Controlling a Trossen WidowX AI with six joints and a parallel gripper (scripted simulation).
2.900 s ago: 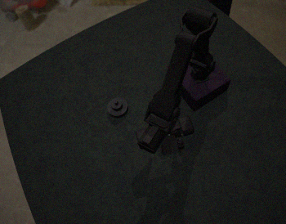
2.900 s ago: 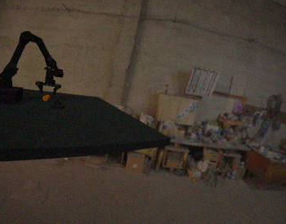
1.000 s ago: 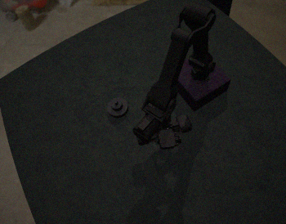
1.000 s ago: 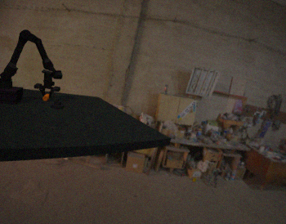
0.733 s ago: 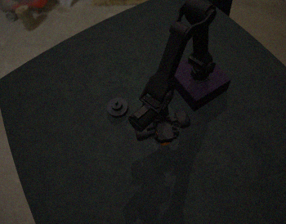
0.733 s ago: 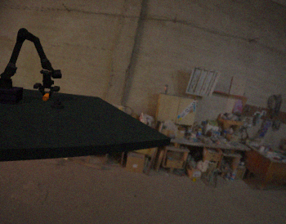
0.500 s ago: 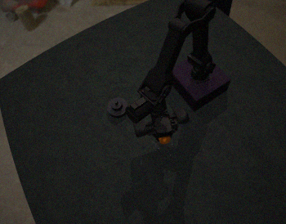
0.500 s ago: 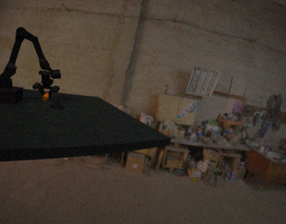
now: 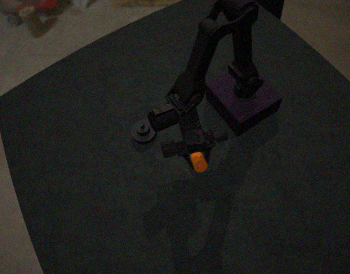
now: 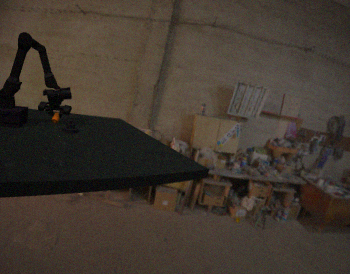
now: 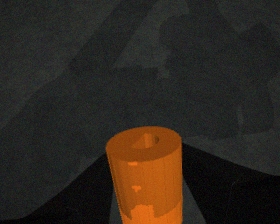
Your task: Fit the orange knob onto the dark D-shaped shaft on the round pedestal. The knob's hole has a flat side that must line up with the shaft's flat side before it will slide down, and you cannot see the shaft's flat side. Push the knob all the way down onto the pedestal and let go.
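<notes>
Now: the dark shaft 20 cm to the right of my gripper tip, 12 cm ahead of it and 1 cm below it. Round my gripper tip: orange knob 2 cm to the right.
</notes>
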